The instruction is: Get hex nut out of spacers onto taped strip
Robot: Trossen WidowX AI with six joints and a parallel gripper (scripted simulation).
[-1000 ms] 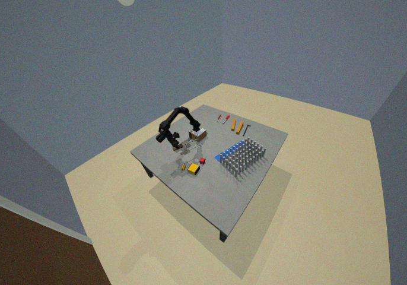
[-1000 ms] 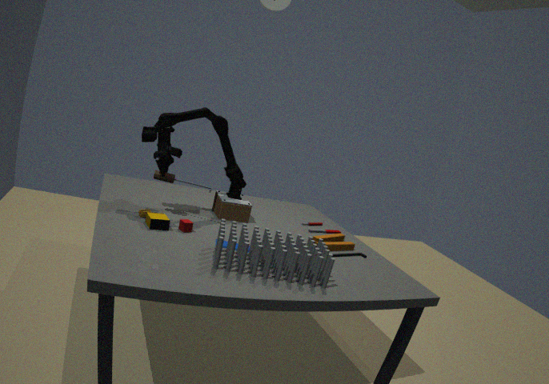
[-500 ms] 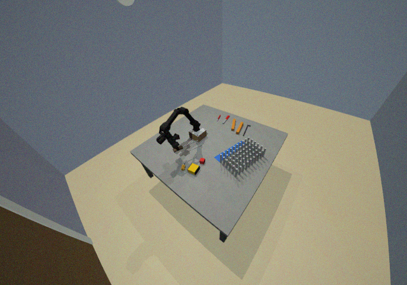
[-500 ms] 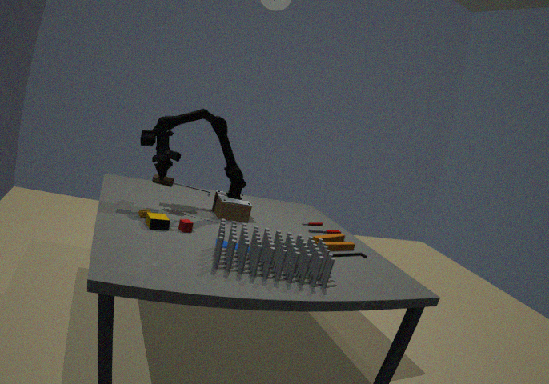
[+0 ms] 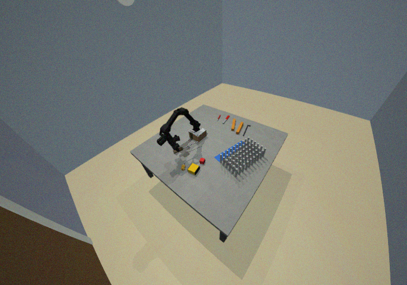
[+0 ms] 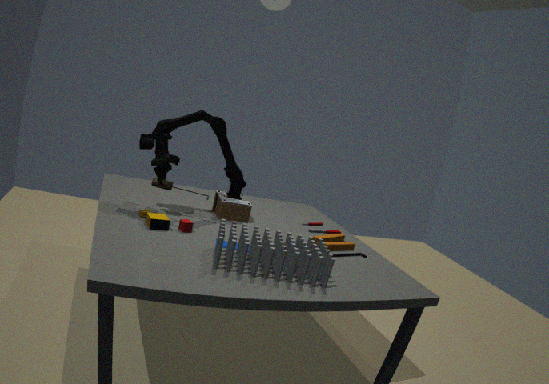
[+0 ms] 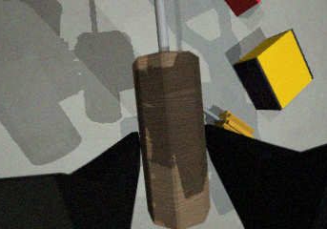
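The metal-shafted tool is 30 mm ahead of my gripper tip and 100 mm to the left of it. Round my gripper tip: red cube (200 mm ahead, 110 mm to the left, 100 mm below); then yellow-handled tool (110 mm ahead, 50 mm to the right, 100 mm below); then yellow block (210 mm ahead, 10 mm to the right, 100 mm below).
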